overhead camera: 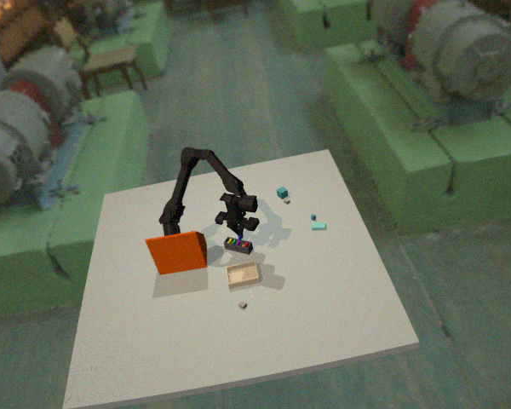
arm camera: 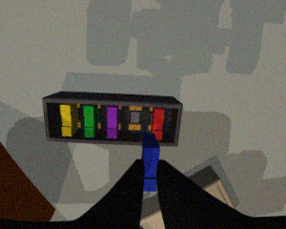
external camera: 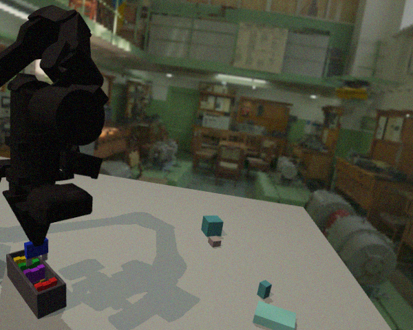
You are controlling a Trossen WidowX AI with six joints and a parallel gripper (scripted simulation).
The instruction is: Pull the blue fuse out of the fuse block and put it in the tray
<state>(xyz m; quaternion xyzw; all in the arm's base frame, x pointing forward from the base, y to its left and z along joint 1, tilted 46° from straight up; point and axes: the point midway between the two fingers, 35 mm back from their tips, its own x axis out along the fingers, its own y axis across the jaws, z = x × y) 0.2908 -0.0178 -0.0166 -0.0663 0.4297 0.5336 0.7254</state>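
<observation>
Now: gripper tip 20 mm past the tan tray, 150 mm to the left of it and 90 mm above it. From my gripper tip the other things lie so: blue fuse (10 mm below); teal cube (240 mm ahead, 330 mm to the left, 80 mm below); light teal slab (350 mm ahead, 50 mm to the left, 90 mm below).
</observation>
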